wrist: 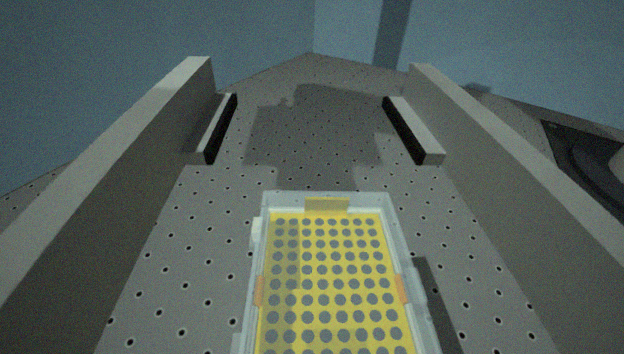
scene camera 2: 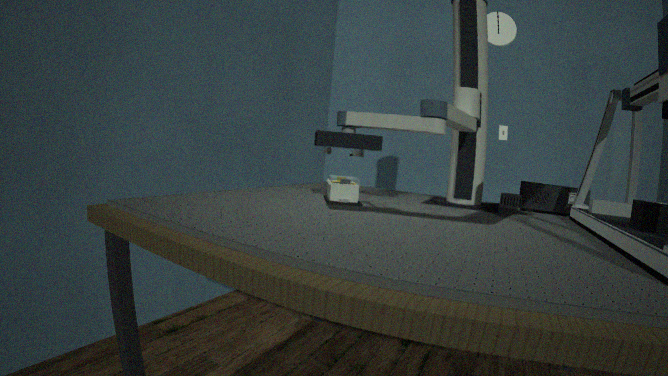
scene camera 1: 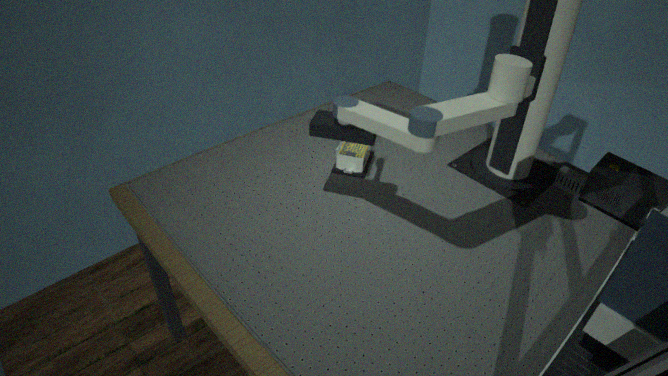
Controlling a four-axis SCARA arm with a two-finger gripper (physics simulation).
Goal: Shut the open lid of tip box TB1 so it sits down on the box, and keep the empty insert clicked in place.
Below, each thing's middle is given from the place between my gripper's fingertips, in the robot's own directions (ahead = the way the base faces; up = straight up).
Right now my hand is 30 mm short of the clear lid (wrist: 327,264), 40 mm to the right of it and 90 mm above it. The rest, counted from my hand: tip box TB1 (scene camera 1: 346,165): 30 mm ahead, 40 mm to the left, 120 mm below.
